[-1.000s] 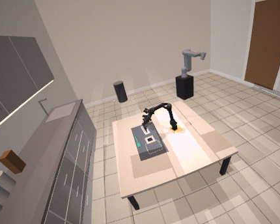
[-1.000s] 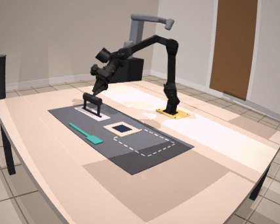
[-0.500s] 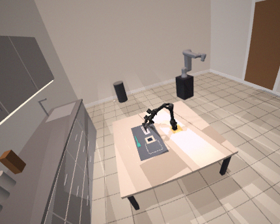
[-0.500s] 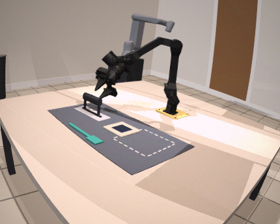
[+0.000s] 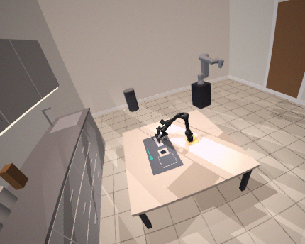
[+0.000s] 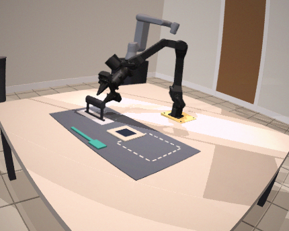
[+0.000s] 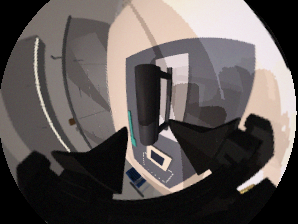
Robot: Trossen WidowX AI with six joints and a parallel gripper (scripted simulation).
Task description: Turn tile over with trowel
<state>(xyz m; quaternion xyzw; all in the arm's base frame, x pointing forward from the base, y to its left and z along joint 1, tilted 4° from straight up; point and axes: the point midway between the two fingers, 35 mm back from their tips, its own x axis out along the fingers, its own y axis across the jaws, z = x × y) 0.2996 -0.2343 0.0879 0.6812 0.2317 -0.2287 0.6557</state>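
Right now my gripper tip is 160 mm to the right of the dark grey mat, 100 mm above it and 70 mm short of it. The rest, counted from my gripper tip: tile (210 mm to the left, 80 mm below, 50 mm ahead); flat green tool (210 mm ahead, 150 mm to the left, 80 mm below).
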